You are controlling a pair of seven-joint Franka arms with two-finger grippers.
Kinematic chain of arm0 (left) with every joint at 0, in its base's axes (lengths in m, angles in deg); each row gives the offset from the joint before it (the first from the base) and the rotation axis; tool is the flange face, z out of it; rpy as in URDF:
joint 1: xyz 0 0 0.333 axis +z
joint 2: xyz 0 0 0 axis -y
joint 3: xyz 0 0 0.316 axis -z
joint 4: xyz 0.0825 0 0 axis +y
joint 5: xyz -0.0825 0 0.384 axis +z
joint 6: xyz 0 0 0 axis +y
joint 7: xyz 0.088 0 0 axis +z
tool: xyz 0 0 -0.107 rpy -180 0 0
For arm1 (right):
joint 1: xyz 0 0 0.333 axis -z
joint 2: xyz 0 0 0 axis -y
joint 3: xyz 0 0 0.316 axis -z
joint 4: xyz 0.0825 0 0 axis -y
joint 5: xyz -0.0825 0 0.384 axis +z
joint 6: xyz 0 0 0 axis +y
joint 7: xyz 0.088 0 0 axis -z
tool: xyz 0 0 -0.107 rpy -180 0 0
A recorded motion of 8 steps. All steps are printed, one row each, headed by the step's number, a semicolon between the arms.
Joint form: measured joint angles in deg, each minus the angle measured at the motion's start. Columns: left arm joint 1, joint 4, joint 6, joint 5, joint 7, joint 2, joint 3; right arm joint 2, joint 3, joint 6, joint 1, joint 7, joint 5, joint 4.
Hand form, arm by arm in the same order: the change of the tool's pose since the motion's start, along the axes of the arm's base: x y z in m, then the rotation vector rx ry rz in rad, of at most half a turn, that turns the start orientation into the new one. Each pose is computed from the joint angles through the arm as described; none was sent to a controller.
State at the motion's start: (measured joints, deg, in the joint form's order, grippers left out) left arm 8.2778 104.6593 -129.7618 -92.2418 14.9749 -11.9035 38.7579; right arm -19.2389 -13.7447 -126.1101 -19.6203 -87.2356 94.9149 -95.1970
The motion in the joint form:
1: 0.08 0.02 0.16 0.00 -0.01 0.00 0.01; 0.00 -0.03 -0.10 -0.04 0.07 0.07 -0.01
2: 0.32 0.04 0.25 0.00 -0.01 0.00 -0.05; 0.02 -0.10 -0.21 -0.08 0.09 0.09 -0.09
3: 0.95 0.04 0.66 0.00 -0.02 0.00 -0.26; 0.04 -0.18 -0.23 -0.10 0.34 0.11 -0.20
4: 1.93 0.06 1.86 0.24 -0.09 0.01 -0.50; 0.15 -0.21 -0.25 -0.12 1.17 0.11 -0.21
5: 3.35 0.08 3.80 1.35 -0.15 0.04 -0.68; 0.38 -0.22 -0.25 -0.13 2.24 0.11 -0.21
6: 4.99 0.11 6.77 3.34 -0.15 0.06 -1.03; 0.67 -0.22 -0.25 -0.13 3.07 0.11 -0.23
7: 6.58 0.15 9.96 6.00 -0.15 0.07 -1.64; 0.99 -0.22 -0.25 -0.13 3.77 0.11 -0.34
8: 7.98 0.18 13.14 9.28 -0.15 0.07 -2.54; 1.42 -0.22 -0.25 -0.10 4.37 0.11 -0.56
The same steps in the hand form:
1: 0.0001 0.0004 -0.0001 -0.0010 0.0003 -0.0014; -0.0003 0.0005 -0.0001 0.0003 0.0019 -0.0010
2: 0.0016 0.0031 -0.0003 -0.0013 0.0007 0.0024; -0.0011 0.0012 -0.0005 -0.0005 0.0032 -0.0009
3: 0.0056 0.0104 -0.0003 -0.0037 0.0011 0.0105; -0.0020 0.0020 -0.0012 -0.0007 0.0092 -0.0001
4: 0.0103 0.0199 -0.0002 -0.0082 -0.0006 0.0110; -0.0025 0.0023 0.0000 0.0004 0.0219 -0.0012
5: 0.0154 0.0321 0.0002 -0.0064 -0.0086 0.0002; -0.0032 0.0023 0.0027 0.0025 0.0367 -0.0029
6: 0.0201 0.0464 0.0001 0.0013 -0.0194 -0.0263; -0.0039 0.0020 0.0059 0.0045 0.0466 -0.0044
7: 0.0244 0.0626 -0.0013 0.0190 -0.0316 -0.0579; -0.0050 0.0017 0.0086 0.0058 0.0551 -0.0056
8: 0.0282 0.0801 -0.0042 0.0483 -0.0437 -0.0926; -0.0063 0.0008 0.0116 0.0067 0.0617 -0.0070

